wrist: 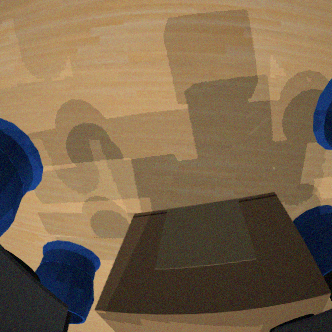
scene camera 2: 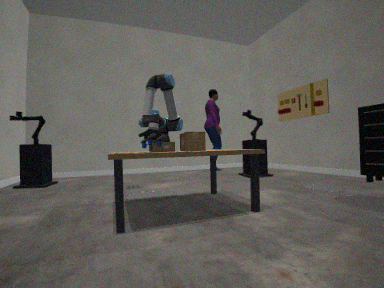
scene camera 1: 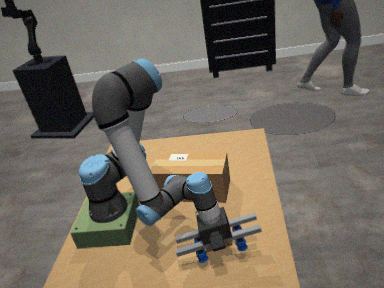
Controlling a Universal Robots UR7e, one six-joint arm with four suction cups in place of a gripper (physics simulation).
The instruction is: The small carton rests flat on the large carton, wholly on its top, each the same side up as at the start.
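Places are measured from the arm's base along level axes (x ahead, y left, z up), in metres.
Where they show: hand, its tool point: (wrist: pixel 185 204) (scene camera 2: pixel 151 146); arm's base, origin of its link: (scene camera 1: pixel 108 209).
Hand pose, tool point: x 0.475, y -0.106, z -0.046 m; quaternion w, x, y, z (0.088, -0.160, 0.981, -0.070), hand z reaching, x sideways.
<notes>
Things, the pixels of their top centre, and the offset from my tool point. "pt": a spot on its surface instead. Level surfaces: height alone.
- large carton, centre of its top: (scene camera 1: pixel 188 162) (scene camera 2: pixel 191 133) dx -0.188, dy +0.342, dz +0.112 m
- lower brown box, centre of its top: (scene camera 2: pixel 163 142) dx -0.048, dy +0.090, dz +0.033 m
- dark taped carton side, a spot on its surface: (wrist: pixel 205 275) pt dx -0.016, dy +0.025, dz +0.015 m
- wooden table, height of its surface: dz -0.041 m
The large carton (scene camera 1: pixel 212 185) (scene camera 2: pixel 192 141) stands upright on the table, partly hidden by the arm in scene camera 1. A lower brown box (scene camera 2: pixel 167 147), seemingly the small carton, shows left of it in scene camera 2, apart from it and partly behind the gripper. I cannot make out the small carton in scene camera 1. My gripper (scene camera 1: pixel 221 245) (scene camera 2: pixel 154 143) has four blue suction cups and hangs low above the table, on the near side of the large carton; no carton shows on its cups. The wrist view shows a dark taped carton side (wrist: pixel 205 275); I cannot tell whose.
The arm stands on a green base (scene camera 1: pixel 102 235) at the left of the wooden table (scene camera 1: pixel 265 200) (scene camera 2: pixel 225 151) (wrist: pixel 100 45). The arm's links pass close to the large carton. A person (scene camera 2: pixel 212 117), a black drawer cabinet (scene camera 1: pixel 240 35) and black robot stands (scene camera 1: pixel 52 95) (scene camera 2: pixel 36 162) are beyond the table.
</notes>
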